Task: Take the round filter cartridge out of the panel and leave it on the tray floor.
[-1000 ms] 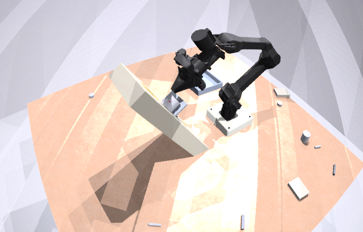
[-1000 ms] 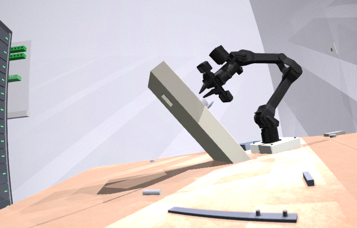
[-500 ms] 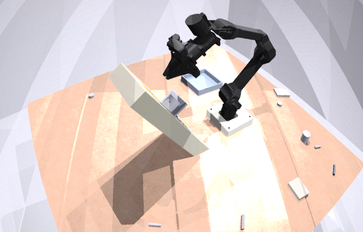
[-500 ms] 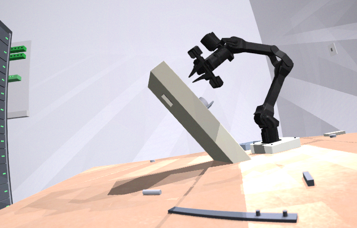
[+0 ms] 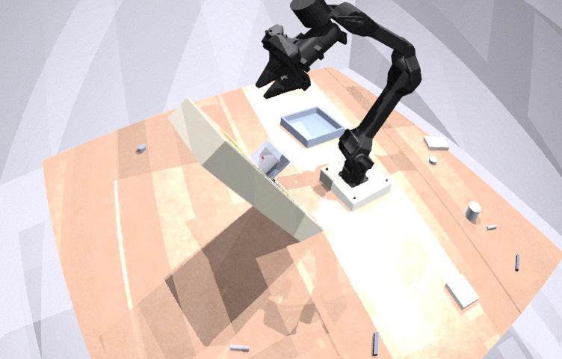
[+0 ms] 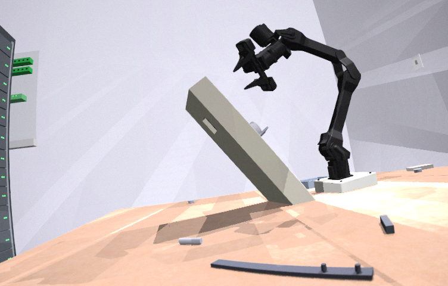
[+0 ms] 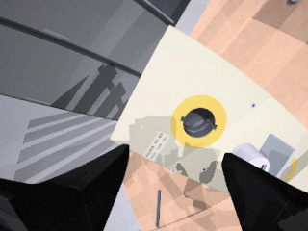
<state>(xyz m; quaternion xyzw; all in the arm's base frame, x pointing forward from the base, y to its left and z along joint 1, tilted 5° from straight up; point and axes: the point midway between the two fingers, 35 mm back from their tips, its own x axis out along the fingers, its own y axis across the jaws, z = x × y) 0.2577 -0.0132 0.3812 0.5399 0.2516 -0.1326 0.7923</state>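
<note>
Now: gripper tip 10 mm past the round filter cartridge, 10 mm to the right of it and 160 mm above it. Round my gripper tip: blue tray 360 mm behind, 300 mm to the right, 380 mm below.
</note>
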